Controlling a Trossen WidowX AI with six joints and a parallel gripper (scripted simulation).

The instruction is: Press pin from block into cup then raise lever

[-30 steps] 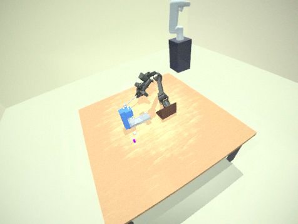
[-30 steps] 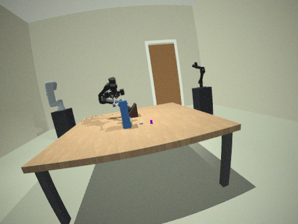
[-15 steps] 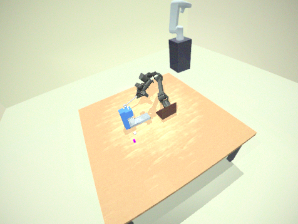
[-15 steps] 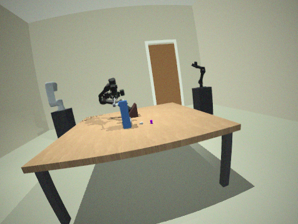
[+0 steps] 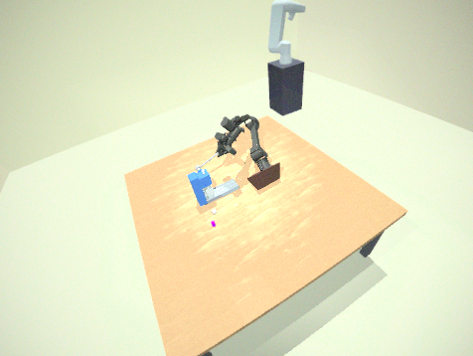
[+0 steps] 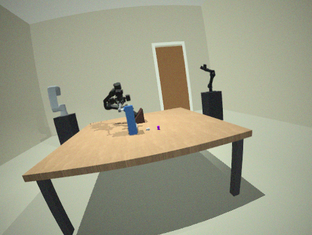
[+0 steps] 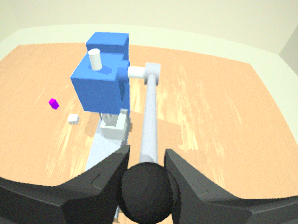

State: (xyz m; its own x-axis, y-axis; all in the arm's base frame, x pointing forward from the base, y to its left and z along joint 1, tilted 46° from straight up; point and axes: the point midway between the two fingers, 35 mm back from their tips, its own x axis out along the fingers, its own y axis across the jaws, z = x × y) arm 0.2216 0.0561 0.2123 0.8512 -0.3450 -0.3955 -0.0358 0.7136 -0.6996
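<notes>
Right now the lever is 50 mm ahead of my gripper tip and 10 mm to the left of it. From my gripper tip the other things lie so: small purple piece 180 mm ahead, 280 mm to the left, 200 mm below.
</notes>
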